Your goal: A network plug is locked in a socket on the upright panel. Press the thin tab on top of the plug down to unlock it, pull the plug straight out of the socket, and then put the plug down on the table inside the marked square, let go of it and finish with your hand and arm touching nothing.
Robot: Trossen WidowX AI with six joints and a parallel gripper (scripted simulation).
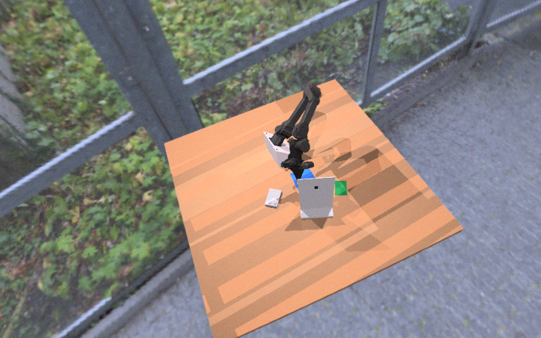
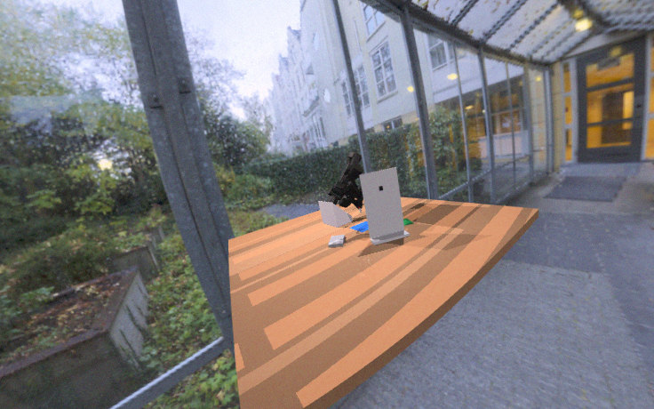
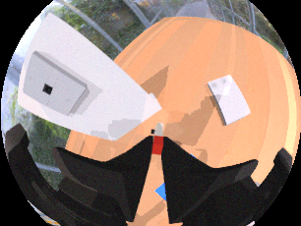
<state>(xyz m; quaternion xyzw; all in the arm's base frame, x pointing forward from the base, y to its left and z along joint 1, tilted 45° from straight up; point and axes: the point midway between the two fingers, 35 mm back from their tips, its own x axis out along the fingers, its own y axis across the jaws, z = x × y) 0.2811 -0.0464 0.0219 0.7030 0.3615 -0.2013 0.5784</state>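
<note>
My gripper tip is now 80 mm past the blue marked square, 70 mm to the right of it and 130 mm above it. Also, from my gripper tip: green square 100 mm ahead, 210 mm to the left, 130 mm below; grey panel 140 mm ahead, 20 mm to the left, 10 mm above; network plug right at my gripper tip.
</note>
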